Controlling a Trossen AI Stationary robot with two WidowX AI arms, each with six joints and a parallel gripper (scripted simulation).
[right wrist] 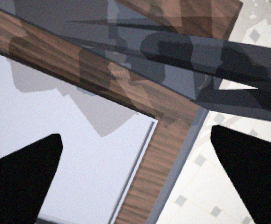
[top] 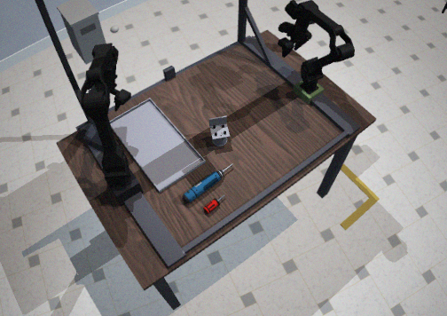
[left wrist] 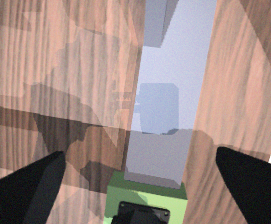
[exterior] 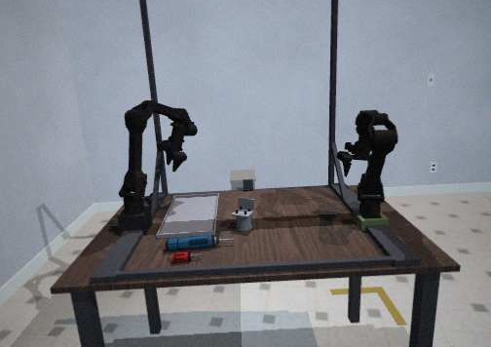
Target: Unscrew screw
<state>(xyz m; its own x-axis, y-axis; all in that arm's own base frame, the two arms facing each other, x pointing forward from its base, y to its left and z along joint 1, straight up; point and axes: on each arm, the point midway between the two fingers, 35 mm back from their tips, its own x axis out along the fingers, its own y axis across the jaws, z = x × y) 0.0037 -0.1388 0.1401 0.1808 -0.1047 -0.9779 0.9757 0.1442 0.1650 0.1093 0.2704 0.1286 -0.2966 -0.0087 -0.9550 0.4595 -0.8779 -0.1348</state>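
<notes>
Right now my left hand is 460 mm to the left of the screw, 160 mm short of it and 110 mm above it. From my left hand the other things lie so: grey cylinder (470 mm to the right, 150 mm below, 140 mm ahead); then dark frame rail (440 mm ahead, 420 mm to the right, 170 mm below); then bracket (470 mm to the right, 140 mm ahead, 110 mm below).
</notes>
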